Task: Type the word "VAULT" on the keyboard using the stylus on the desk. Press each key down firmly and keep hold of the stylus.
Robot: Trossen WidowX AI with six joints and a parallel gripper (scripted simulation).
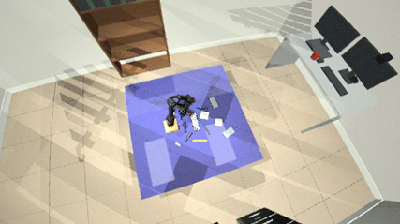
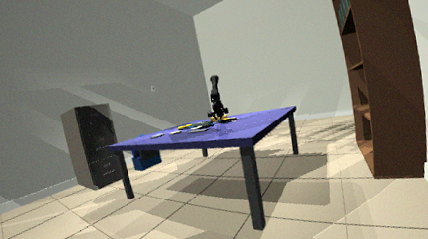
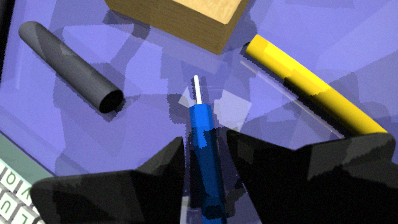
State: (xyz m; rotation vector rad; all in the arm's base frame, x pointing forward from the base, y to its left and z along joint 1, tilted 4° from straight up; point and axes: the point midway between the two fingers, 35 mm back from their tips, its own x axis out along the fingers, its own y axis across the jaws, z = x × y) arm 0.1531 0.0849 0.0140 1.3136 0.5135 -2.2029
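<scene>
Now: gripper tip 2 cm above the blue stylus, 1 cm to the left of it and 1 cm past it. Also, from my gripper tip: yellow pen (32 cm to the right, 12 cm ahead, 1 cm below); then white paper (25 cm ahead, 5 cm to the right, 2 cm below).
</scene>
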